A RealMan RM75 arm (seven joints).
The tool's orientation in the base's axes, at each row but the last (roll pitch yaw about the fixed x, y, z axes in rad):
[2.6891 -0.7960 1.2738]
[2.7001 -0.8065 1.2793]
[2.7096 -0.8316 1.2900]
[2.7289 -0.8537 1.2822]
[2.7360 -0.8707 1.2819]
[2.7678 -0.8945 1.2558]
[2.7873 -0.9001 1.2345]
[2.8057 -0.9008 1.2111]
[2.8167 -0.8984 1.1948]
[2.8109 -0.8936 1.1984]
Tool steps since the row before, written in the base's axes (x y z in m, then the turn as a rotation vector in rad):
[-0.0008 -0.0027 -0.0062 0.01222 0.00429 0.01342]
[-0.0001 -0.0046 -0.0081 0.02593 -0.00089 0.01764]
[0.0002 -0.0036 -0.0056 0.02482 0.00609 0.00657]
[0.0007 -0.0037 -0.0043 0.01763 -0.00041 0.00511]
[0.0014 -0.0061 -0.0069 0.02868 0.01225 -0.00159]
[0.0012 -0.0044 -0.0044 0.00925 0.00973 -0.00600]
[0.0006 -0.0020 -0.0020 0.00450 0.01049 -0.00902]
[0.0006 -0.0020 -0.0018 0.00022 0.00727 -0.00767]
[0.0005 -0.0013 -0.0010 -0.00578 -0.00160 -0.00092]
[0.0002 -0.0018 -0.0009 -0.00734 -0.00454 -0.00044]
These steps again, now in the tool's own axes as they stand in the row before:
[-0.0064 -0.0010 0.0021 0.01496 0.01109 0.00105]
[-0.0089 0.0001 0.0027 0.01730 0.02587 0.00399]
[-0.0064 0.0006 0.0016 0.01343 0.01804 0.01380]
[-0.0054 0.0015 0.0010 0.00689 0.01554 0.00694]
[-0.0088 0.0027 0.0015 0.01161 0.01564 0.02441]
[-0.0058 0.0024 0.0007 0.00290 0.00056 0.01440]
[-0.0026 0.0012 0.0003 0.00001 -0.00430 0.01390]
[-0.0024 0.0013 0.0002 -0.00174 -0.00557 0.00881]
[-0.0014 0.0010 0.0001 -0.00297 -0.00382 -0.00366]
[-0.0017 0.0010 -0.0004 -0.00467 -0.00325 -0.00651]

